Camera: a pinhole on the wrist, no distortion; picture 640 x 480 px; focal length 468.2 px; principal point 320.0 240.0 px. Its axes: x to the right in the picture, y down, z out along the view. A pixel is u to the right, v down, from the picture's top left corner.
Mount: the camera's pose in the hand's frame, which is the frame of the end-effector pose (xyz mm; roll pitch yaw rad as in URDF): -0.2 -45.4 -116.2 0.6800 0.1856 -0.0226
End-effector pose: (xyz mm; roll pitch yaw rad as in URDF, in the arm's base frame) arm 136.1 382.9 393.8 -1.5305 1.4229 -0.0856
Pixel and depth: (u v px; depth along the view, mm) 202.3 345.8 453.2
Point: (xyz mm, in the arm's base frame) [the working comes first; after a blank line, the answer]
In the camera's frame: -113.9 102.4 453.2

414.8 664.2 471.9
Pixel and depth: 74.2 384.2 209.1
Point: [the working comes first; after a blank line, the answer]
In the camera's frame: -109.8 64.4 209.1

261.3 471.0 484.5
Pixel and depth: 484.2 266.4 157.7
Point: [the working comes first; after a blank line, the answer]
In the camera's frame: 55.3 8.9 157.7

283.9 364.2 339.4
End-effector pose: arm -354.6 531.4 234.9 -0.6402 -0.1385 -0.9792
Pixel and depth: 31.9 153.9 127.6
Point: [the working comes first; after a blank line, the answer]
In the camera's frame: -78.5 -23.5 127.6

-499.4 522.1 295.5
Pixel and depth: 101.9 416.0 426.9
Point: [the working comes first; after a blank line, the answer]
In the camera's frame: -198.9 160.5 426.9

-402.8 705.6 603.5
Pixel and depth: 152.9 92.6 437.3
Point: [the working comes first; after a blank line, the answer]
In the camera's frame: -156.1 -137.7 437.3

-650.6 534.1 598.8
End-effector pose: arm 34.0 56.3 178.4 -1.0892 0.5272 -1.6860
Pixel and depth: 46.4 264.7 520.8
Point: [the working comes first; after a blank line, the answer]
In the camera's frame: -304.3 27.5 520.8

182.5 -1.1 700.7
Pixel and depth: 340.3 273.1 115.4
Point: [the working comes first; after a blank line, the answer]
In the camera's frame: 5.0 8.2 115.4

-45.8 2.8 244.3
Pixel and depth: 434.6 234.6 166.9
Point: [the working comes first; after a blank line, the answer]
In the camera's frame: 40.9 -1.9 166.9

-48.2 -56.9 266.0
